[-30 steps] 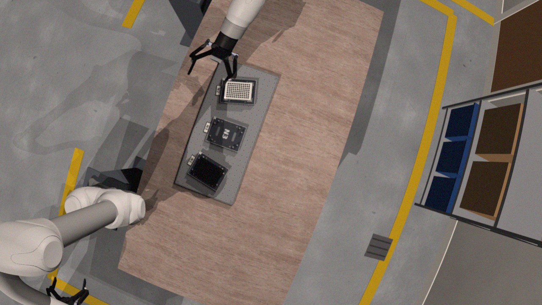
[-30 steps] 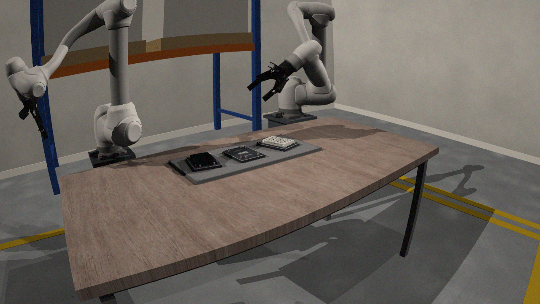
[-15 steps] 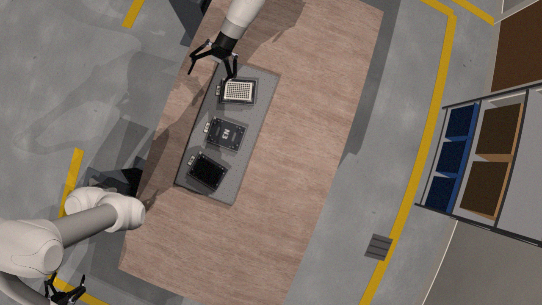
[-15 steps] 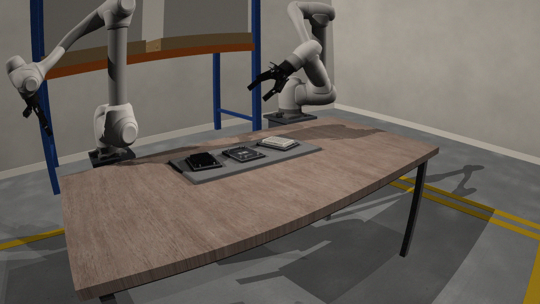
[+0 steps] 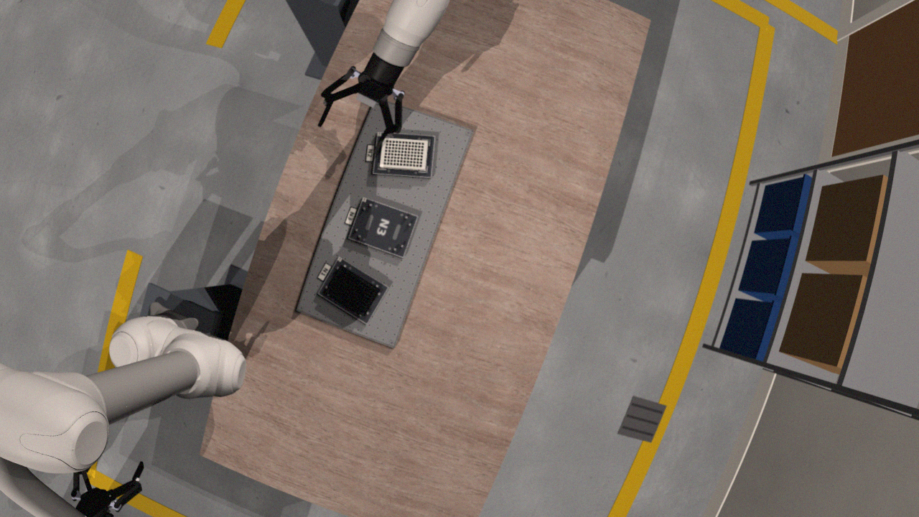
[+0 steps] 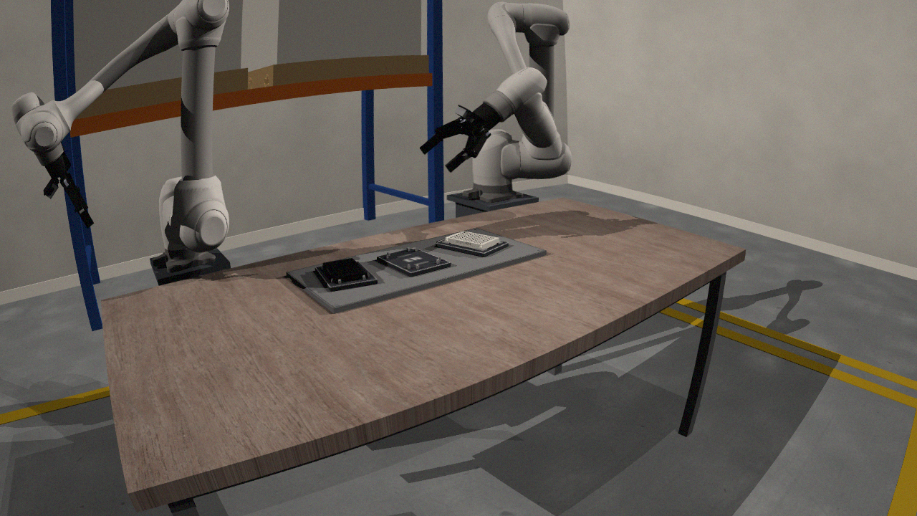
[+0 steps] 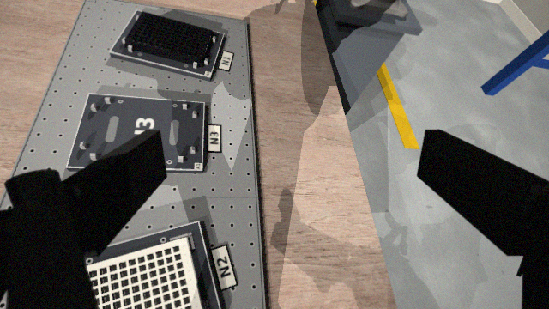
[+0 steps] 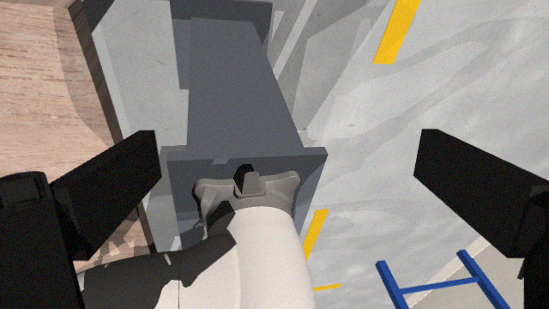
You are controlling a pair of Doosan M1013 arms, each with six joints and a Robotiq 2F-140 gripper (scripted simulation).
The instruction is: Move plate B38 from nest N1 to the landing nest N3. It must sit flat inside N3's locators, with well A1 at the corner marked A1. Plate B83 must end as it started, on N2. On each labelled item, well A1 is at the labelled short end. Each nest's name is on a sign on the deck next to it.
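Right now my left hand is 36 cm to the left of the black plate B38, 23 cm above it and 11 cm short of it. From my left hand the other things lie so: nest N2: 24 cm below, 11 cm ahead, 4 cm to the left; then nest N3: 24 cm below, 17 cm to the right, 13 cm ahead; then white plate B83: 23 cm below, 11 cm ahead, 4 cm to the left.
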